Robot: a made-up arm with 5 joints. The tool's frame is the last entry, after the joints.
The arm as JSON. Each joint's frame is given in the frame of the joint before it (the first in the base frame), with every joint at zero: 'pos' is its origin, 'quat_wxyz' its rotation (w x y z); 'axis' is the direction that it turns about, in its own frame. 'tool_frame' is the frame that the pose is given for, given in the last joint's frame.
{
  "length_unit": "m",
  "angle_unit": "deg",
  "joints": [
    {
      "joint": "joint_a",
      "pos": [
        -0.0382,
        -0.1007,
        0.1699
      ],
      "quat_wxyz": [
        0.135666,
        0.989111,
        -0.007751,
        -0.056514
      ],
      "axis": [
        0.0,
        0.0,
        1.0
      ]
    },
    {
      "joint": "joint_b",
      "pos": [
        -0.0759,
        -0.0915,
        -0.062
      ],
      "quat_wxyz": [
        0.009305,
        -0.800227,
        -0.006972,
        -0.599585
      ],
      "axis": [
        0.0,
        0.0,
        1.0
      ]
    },
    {
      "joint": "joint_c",
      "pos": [
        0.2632,
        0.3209,
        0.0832
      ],
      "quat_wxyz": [
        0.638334,
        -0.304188,
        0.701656,
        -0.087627
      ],
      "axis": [
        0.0,
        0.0,
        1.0
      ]
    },
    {
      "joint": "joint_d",
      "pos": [
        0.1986,
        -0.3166,
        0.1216
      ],
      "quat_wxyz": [
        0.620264,
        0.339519,
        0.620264,
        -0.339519
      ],
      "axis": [
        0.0,
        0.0,
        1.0
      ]
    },
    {
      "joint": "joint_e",
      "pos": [
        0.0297,
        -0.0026,
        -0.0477
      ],
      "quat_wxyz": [
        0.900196,
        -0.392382,
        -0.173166,
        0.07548
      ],
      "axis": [
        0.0,
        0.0,
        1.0
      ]
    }
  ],
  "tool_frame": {
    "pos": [
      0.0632,
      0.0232,
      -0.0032
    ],
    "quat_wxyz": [
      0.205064,
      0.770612,
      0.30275,
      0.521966
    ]
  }
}
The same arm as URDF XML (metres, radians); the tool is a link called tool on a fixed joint. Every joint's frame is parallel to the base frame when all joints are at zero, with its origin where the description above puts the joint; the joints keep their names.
<robot name="arm">
<link name="base_link"/>
<link name="link1"/>
<link name="link2"/>
<link name="link3"/>
<link name="link4"/>
<link name="link5"/>
<link name="tool"/>
<joint name="joint_a" type="continuous"><parent link="base_link"/><child link="link1"/><origin xyz="-0.0382 -0.1007 0.1699"/><axis xyz="-0.1139 -0.267501 -0.956802"/></joint>
<joint name="joint_b" type="continuous"><parent link="link1"/><child link="link2"/><origin xyz="-0.0683 0.107 0.043"/><axis xyz="0.98522 0.0233 0.169703"/></joint>
<joint name="joint_c" type="continuous"><parent link="link2"/><child link="link3"/><origin xyz="0.134 0.2414 -0.3208"/><axis xyz="0 0 -1"/></joint>
<joint name="joint_d" type="continuous"><parent link="link3"/><child link="link4"/><origin xyz="0.0033 -0.3737 -0.1216"/><axis xyz="0 -1 0"/></joint>
<joint name="joint_e" type="continuous"><parent link="link4"/><child link="link5"/><origin xyz="0.0026 0.0477 0.0297"/><axis xyz="-0.6803 -0.6321 -0.371"/></joint>
<joint name="tool_joint" type="fixed"><parent link="link5"/><child link="tool"/><origin xyz="-0.0308 0.0031 0.0599" rpy="0 0 -3.1416"/></joint>
</robot>

